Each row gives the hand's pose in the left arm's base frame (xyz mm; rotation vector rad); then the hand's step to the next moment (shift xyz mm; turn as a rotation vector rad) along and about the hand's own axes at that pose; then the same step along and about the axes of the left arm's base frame.
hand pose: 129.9 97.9 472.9 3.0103 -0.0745 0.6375
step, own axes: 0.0 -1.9 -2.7 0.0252 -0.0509 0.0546
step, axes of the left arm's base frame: -1.0 2.1 2.4 0.0481 0.0459 -0.0422
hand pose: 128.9 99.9 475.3 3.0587 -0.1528 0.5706
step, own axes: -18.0 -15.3 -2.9 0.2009 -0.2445 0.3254
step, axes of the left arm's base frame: -16.2 17.0 -3.9 0.3278 0.2106 -0.2329
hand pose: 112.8 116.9 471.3 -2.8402 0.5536 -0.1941
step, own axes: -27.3 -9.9 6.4 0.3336 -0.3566 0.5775
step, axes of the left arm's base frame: -20.5 20.7 -5.9 0.5333 0.3131 -0.4353
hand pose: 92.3 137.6 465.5 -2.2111 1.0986 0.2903
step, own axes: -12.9 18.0 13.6 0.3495 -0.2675 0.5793
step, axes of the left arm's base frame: -20.9 8.8 -12.7 0.4743 0.2647 -0.4840
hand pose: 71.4 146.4 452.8 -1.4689 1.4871 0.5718
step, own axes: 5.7 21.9 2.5 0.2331 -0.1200 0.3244
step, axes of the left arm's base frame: -19.1 3.0 -12.1 0.2433 0.1344 -0.3110
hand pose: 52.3 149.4 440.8 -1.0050 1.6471 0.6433
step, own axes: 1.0 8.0 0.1 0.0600 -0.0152 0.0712
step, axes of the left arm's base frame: -6.9 3.8 -1.6 0.0430 0.0325 -0.0775
